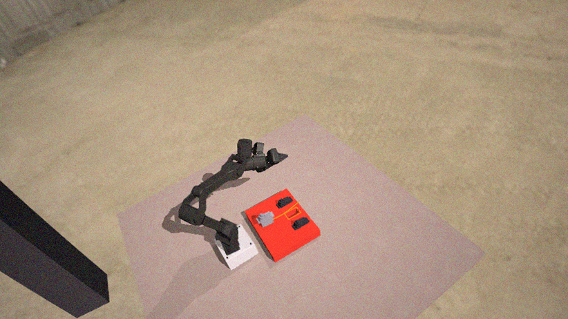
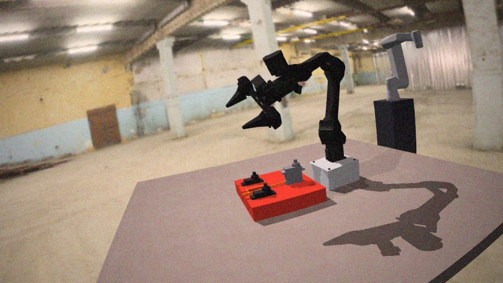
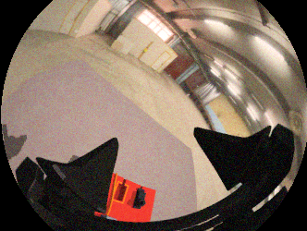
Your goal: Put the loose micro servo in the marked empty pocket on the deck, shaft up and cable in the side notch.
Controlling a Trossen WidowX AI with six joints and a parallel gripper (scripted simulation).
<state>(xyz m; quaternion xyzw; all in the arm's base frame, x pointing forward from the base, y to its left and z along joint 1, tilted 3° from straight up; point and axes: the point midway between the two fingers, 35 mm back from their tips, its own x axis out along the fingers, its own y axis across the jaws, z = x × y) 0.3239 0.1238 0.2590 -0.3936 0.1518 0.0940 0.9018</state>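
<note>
Now: gripper tip 280 mm above the red deck, 150 mm past it and 100 mm to the left of it.
</note>
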